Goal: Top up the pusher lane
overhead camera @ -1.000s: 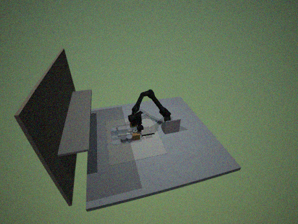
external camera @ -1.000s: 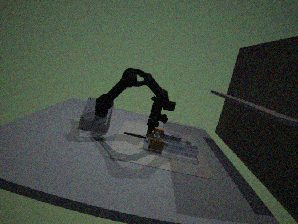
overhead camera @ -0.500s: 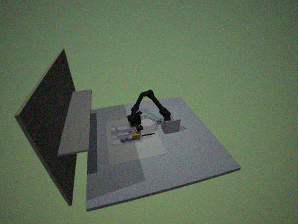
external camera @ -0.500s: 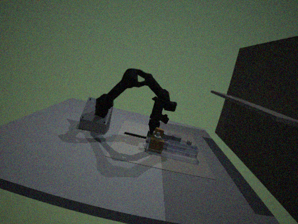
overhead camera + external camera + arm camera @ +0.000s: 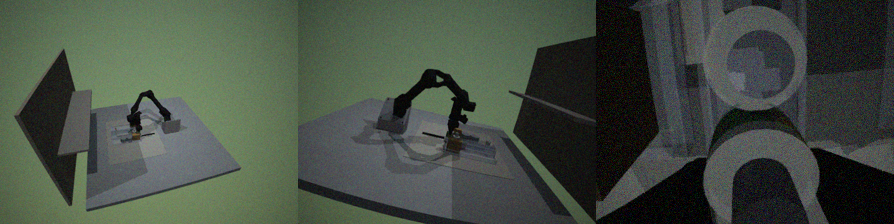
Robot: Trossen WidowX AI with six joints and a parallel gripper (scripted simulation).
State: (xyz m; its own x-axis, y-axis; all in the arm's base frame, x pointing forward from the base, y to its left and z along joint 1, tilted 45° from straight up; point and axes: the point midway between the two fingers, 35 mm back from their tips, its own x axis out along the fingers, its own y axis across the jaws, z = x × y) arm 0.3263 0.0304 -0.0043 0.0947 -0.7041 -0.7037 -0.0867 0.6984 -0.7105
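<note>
Right now my gripper tip is 100 mm past the thin black bar, 30 mm to the right of it and 50 mm above it. From my gripper tip the other things lie so: lane rack 170 mm ahead, 10 mm to the right, 40 mm below; then grey shelf 520 mm ahead, 80 mm to the left, 310 mm above.
</note>
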